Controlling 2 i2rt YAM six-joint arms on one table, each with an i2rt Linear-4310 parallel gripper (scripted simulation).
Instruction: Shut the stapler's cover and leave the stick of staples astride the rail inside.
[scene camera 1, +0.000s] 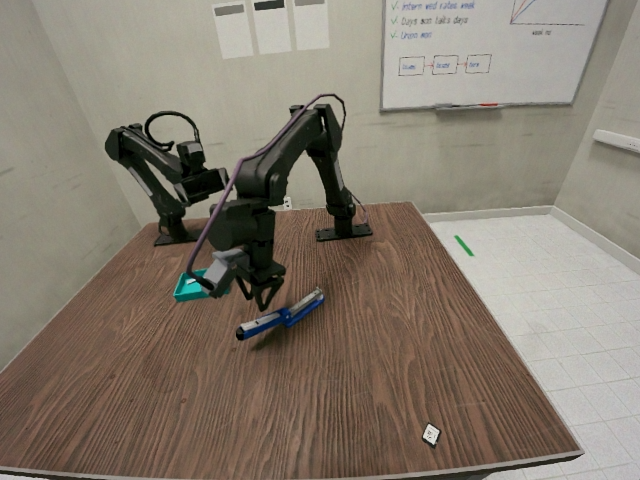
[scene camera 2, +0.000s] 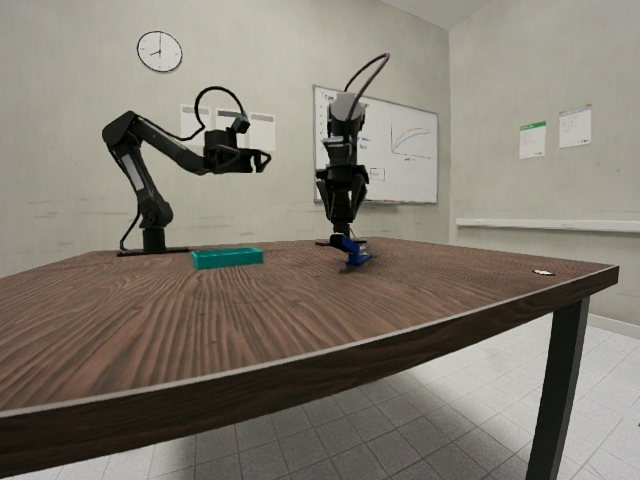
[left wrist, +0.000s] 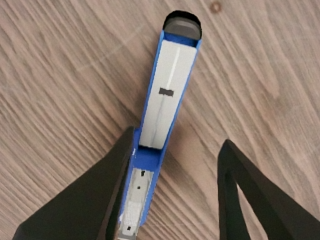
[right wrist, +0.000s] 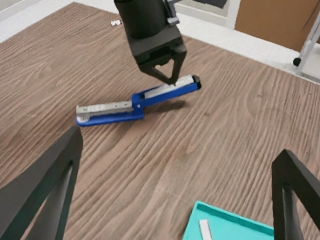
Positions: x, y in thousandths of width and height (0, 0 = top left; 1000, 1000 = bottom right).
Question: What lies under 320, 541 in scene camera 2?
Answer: A teal tray.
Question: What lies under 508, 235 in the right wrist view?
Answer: The left gripper.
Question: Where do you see the right gripper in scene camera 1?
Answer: At 326, 409
